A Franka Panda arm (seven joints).
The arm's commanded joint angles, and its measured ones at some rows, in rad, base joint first. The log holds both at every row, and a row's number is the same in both.
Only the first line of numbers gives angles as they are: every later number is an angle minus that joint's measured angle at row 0.
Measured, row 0:
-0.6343, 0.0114, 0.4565, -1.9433, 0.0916, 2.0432, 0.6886
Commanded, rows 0 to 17:
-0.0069, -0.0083, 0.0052, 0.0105, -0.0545, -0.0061, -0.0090
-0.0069, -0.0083, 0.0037, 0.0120, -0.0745, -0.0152, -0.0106
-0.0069, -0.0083, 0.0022, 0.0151, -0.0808, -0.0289, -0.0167
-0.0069, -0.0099, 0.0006, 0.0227, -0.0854, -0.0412, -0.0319
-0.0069, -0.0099, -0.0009, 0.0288, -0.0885, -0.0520, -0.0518
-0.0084, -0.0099, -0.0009, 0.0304, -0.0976, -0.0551, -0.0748
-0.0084, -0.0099, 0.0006, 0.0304, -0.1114, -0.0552, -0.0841
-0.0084, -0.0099, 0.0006, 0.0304, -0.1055, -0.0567, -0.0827
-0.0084, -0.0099, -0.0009, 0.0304, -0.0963, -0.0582, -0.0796
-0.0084, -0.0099, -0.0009, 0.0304, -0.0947, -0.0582, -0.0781
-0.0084, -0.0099, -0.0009, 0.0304, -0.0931, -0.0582, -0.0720
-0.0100, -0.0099, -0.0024, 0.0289, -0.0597, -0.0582, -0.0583
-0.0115, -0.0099, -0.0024, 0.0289, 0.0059, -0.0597, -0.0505
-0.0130, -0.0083, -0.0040, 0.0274, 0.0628, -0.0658, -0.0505
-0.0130, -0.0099, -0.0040, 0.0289, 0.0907, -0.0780, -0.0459
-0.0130, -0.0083, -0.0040, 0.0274, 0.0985, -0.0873, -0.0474
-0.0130, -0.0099, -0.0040, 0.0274, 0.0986, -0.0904, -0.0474
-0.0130, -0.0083, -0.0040, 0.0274, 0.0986, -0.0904, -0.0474
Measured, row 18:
-0.0058, -0.0008, -0.0060, 0.0197, 0.0730, -0.0606, -0.0606
